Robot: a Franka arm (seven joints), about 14 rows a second.
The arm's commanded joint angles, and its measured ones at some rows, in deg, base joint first. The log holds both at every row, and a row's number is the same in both.
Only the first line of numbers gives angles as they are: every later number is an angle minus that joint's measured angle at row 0.
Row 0, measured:
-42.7, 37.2, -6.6, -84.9, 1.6, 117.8, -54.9
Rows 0 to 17, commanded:
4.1, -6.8, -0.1, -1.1, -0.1, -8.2, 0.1
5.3, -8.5, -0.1, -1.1, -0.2, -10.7, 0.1
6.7, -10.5, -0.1, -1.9, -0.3, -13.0, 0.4
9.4, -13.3, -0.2, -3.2, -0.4, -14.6, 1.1
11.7, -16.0, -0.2, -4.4, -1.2, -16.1, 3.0
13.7, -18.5, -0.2, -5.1, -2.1, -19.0, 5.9
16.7, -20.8, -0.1, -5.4, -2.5, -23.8, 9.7
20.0, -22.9, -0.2, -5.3, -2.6, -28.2, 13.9
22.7, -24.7, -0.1, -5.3, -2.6, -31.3, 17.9
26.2, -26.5, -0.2, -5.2, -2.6, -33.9, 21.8
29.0, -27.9, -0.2, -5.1, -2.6, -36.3, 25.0
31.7, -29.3, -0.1, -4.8, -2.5, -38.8, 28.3
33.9, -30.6, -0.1, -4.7, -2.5, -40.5, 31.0
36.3, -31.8, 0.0, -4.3, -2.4, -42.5, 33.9
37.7, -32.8, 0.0, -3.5, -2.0, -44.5, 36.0
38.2, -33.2, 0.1, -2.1, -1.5, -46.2, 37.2
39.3, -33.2, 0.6, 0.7, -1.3, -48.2, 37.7
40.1, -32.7, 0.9, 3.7, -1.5, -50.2, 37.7
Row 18, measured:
38.9, -32.7, 1.0, -1.0, -1.7, -46.6, 36.7
